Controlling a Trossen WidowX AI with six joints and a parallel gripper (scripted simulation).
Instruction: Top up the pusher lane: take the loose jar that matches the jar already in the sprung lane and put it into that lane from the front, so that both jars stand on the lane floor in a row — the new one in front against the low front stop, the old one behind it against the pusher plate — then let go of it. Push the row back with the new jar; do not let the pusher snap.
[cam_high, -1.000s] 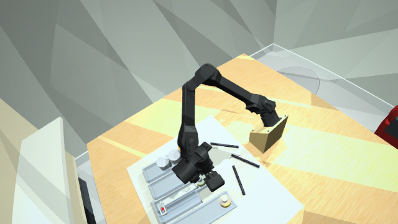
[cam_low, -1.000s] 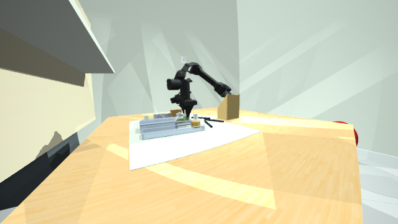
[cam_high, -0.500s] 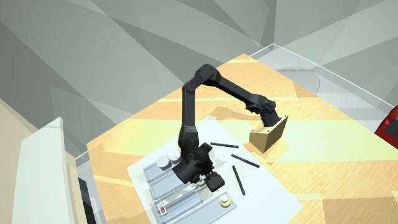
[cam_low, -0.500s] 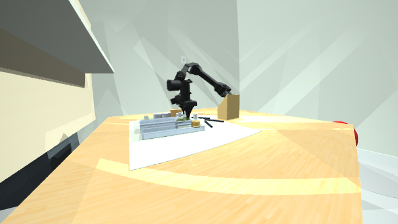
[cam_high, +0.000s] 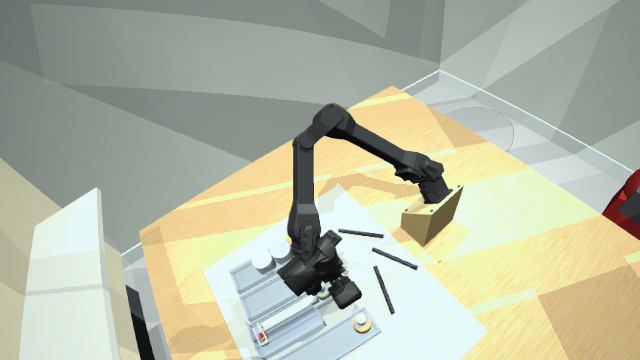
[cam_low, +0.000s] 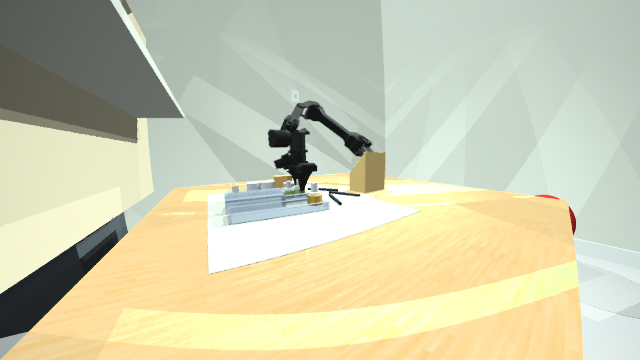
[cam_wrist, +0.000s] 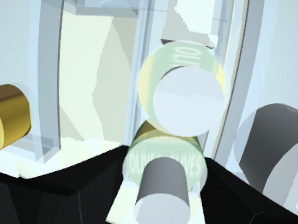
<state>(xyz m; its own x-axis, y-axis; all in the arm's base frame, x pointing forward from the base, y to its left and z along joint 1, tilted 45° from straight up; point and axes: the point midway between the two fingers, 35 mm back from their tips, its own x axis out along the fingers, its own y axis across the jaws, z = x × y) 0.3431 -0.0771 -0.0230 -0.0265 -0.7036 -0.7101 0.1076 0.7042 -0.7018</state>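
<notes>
Right now my gripper tip is 140 mm short of the grey lane rack, 10 mm to the right of it and 20 mm above it. From my gripper tip the other things lie so: red-marked part (230 mm ahead, 10 mm to the left, 30 mm above); then brown block (10 mm behind, 170 mm to the right).
</notes>
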